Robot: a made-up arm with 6 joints.
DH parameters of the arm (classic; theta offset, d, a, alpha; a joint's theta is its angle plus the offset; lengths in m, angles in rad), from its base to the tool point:
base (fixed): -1.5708 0.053 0 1.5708
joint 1: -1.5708 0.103 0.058 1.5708
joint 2: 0 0.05 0.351 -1.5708
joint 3: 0 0.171 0.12 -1.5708
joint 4: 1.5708 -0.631 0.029 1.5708
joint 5: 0 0.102 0.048 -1.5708
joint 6: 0 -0.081 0.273 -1.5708
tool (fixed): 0 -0.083 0 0
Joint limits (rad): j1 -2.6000..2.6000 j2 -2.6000..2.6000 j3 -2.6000..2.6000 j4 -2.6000..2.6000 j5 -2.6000..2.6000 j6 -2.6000..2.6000
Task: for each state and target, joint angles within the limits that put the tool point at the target. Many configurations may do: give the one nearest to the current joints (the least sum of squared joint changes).
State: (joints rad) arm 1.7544 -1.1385 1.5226 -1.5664 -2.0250 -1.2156
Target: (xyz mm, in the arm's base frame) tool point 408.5 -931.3 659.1
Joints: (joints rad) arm 2.0512 -0.9573 1.6703 -1.4434 -1.9600 -1.1304
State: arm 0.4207 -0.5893 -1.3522 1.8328 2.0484 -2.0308
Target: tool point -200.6 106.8 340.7
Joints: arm 0.3728 -0.5193 -1.4745 1.8354 2.0868 -1.9671
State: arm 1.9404 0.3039 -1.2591 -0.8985 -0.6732 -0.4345
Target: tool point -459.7 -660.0 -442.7
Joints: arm 2.6000 -0.0639 -1.0983 -0.9790 -0.5247 -0.6366
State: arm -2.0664 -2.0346 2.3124 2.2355 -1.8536 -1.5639
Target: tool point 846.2 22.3 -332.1
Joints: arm -2.2129 -1.7057 2.2597 2.3673 -1.6710 -1.1026
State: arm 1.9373 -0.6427 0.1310 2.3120 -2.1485 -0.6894
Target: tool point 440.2 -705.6 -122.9
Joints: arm 2.4402 -0.7715 0.3425 2.1836 -2.5058 -1.0018
